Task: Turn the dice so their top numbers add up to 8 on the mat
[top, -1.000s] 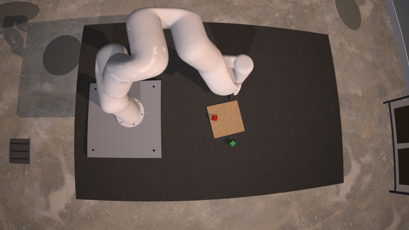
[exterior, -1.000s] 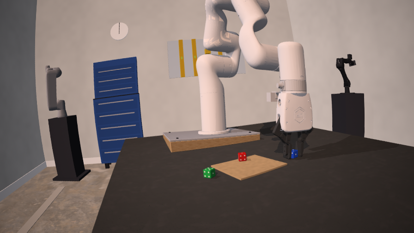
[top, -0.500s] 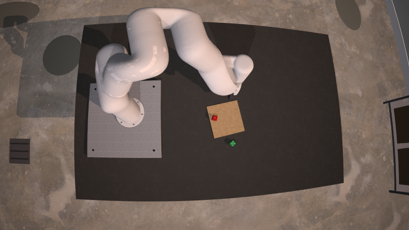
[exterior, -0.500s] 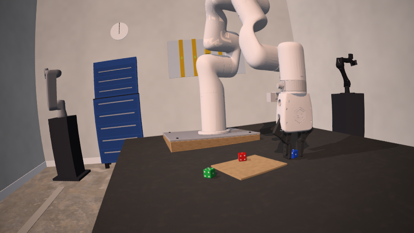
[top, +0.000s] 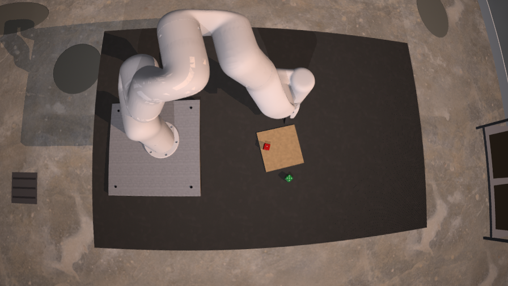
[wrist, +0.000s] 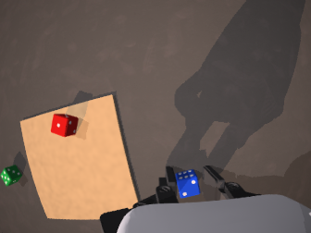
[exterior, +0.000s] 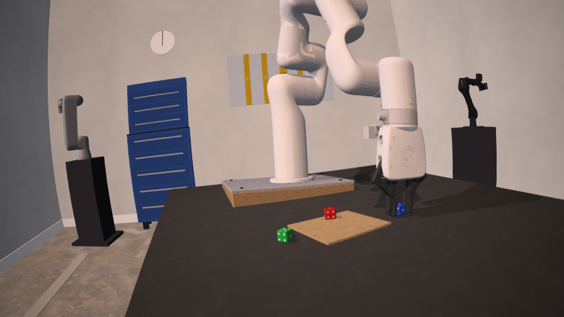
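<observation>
Now: hand 1 cm above the blue die. From my hand the other things lie so: tan mat 2 cm ahead, 13 cm to the right, 2 cm below; green die 6 cm ahead, 23 cm to the right, 1 cm below; red die 4 cm behind, 14 cm to the right, 1 cm below.
</observation>
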